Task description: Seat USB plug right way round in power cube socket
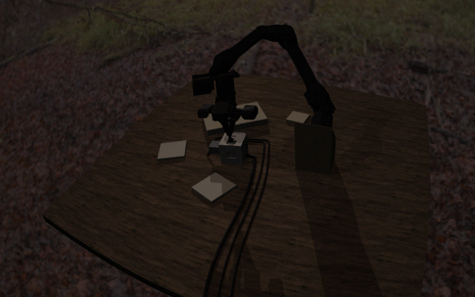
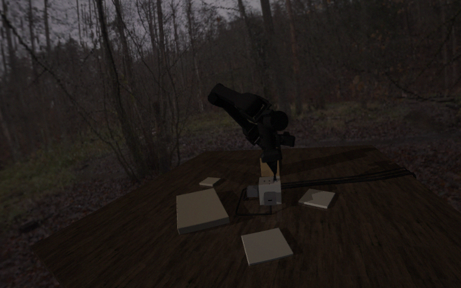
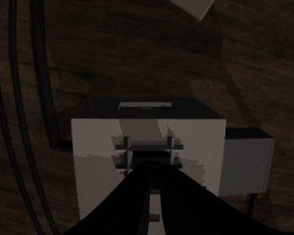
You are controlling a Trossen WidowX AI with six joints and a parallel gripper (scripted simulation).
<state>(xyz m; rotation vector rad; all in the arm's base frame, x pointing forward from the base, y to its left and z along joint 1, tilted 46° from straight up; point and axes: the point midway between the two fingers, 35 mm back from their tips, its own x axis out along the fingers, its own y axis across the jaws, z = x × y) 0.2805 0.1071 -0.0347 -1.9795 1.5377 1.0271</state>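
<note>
Now: gripper tip 10 mm above the dark USB plug. Round my gripper tip: thick slab: 150 mm ahead, 240 mm to the right, 90 mm below; USB socket: 30 mm below; flat pale tile: 250 mm ahead, 40 mm to the left, 100 mm below.
</note>
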